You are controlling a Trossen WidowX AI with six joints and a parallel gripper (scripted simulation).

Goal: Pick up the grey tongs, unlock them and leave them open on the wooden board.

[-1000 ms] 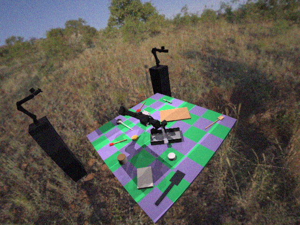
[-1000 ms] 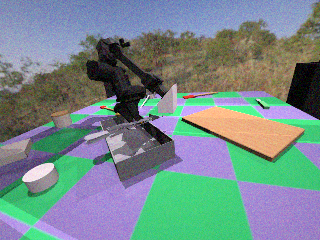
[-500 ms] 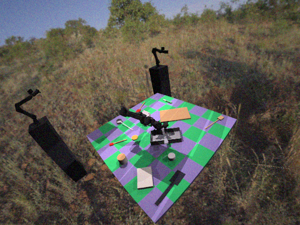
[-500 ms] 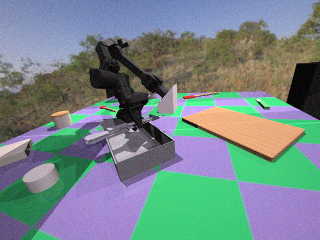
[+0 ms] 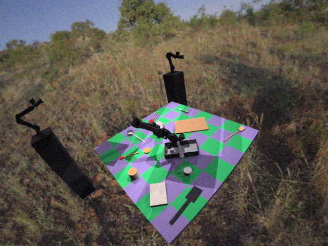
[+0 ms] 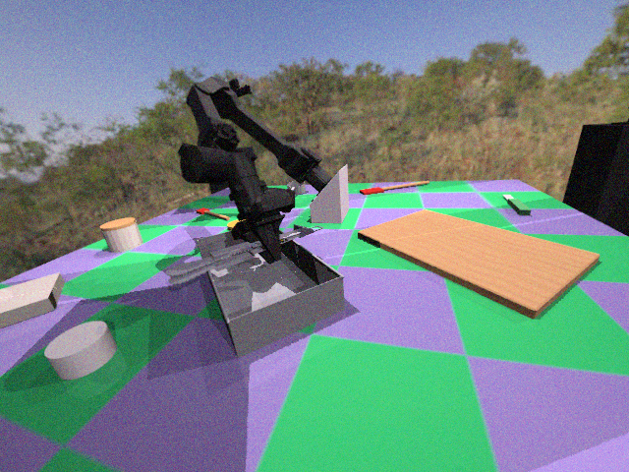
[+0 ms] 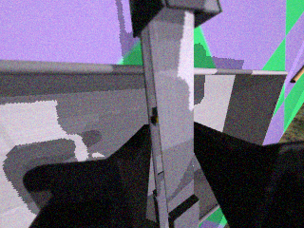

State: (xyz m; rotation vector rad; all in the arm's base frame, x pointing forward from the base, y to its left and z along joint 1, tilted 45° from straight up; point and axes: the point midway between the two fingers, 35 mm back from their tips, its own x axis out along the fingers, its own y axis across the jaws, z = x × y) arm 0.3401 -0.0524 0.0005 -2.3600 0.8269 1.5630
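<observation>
The roasting tin is 2 cm ahead of my gripper tip and 3 cm to the right of it. The rest, counted from my gripper tip: cork-lidded jar 10 cm behind, 49 cm to the right; wooden board 15 cm behind, 34 cm to the left, 2 cm below; white cylinder 23 cm ahead, 18 cm to the right, 1 cm below.
</observation>
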